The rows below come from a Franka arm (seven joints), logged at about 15 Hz.
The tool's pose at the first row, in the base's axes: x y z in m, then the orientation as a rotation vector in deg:
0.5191, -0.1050, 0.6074, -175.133, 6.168, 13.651
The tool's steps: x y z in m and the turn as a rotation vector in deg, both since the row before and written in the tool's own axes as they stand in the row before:
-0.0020, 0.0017, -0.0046, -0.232, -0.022, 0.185
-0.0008, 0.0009, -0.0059, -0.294, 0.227, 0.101
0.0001, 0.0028, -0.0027, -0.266, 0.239, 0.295
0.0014, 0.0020, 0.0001, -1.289, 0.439, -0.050
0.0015, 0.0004, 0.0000, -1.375, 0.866, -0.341
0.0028, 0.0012, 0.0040, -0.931, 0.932, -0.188
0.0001, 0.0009, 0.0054, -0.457, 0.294, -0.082
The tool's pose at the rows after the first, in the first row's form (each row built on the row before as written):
0.5177, -0.1069, 0.6121, -175.363, 6.430, 13.726
0.5177, -0.1082, 0.6180, -175.691, 6.572, 13.423
0.5180, -0.1112, 0.6205, -175.995, 7.016, 13.107
0.5192, -0.1133, 0.6201, -177.341, 6.859, 12.597
0.5206, -0.1138, 0.6199, -178.827, 6.251, 11.414
0.5228, -0.1151, 0.6156, 179.374, -5.888, -10.033
0.5222, -0.1160, 0.6102, 178.943, -5.704, -9.572

